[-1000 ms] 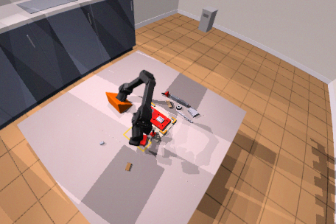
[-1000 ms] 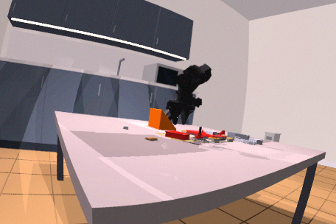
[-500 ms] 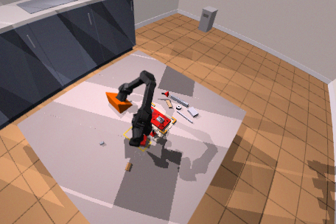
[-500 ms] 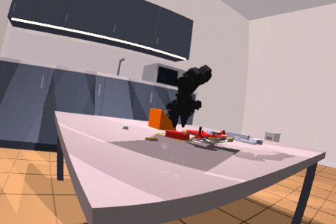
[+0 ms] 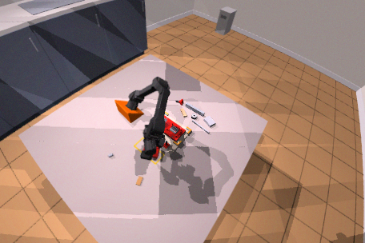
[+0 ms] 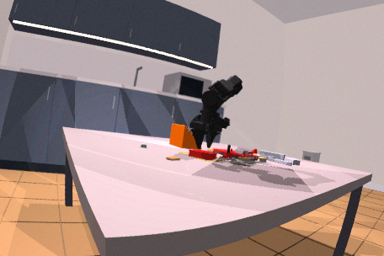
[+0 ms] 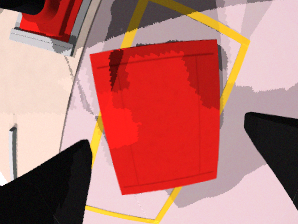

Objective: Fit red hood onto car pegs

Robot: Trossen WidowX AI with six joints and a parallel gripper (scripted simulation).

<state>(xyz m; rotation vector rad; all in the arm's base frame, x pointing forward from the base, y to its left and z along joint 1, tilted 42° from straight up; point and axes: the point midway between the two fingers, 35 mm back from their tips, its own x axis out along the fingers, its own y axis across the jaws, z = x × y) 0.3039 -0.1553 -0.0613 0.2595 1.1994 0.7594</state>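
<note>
The red hood is 2 cm below my gripper tip. From my gripper tip the other things lie so: small brown block: 18 cm to the right, 5 cm ahead, 3 cm below; then small grey bit: 19 cm behind, 17 cm to the right, 3 cm below.
</note>
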